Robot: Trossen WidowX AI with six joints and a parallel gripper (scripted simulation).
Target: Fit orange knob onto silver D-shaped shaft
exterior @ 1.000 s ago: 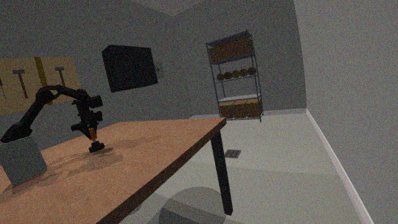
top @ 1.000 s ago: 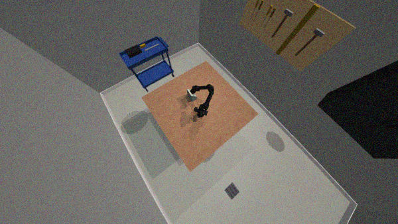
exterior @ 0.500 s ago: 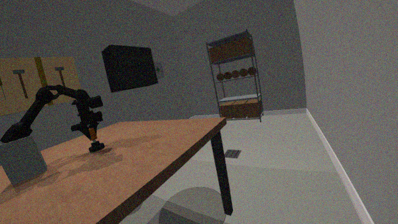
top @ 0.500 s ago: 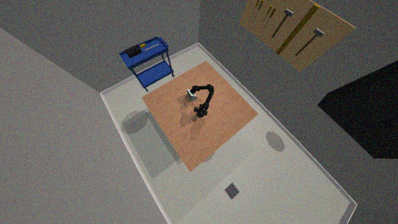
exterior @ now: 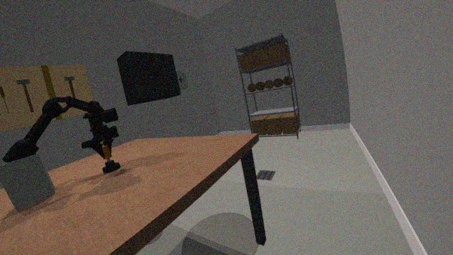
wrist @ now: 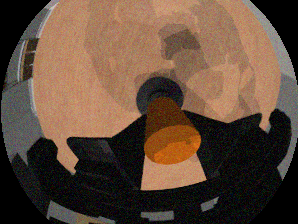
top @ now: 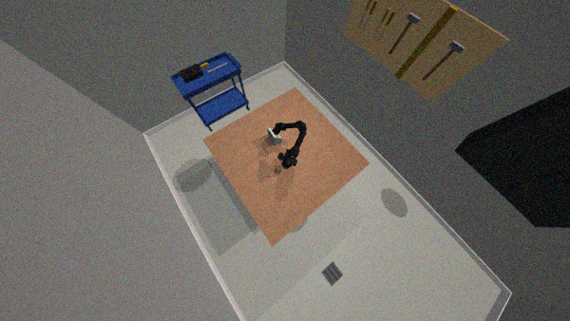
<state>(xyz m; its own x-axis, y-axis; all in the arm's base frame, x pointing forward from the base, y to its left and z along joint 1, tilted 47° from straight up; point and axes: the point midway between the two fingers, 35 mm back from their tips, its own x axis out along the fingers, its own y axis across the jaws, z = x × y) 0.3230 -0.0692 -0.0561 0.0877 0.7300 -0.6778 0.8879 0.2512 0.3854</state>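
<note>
Right now my gripper tip is 4 cm above the dark round pedestal. Also, from my gripper tip: orange knob 3 cm above.
</note>
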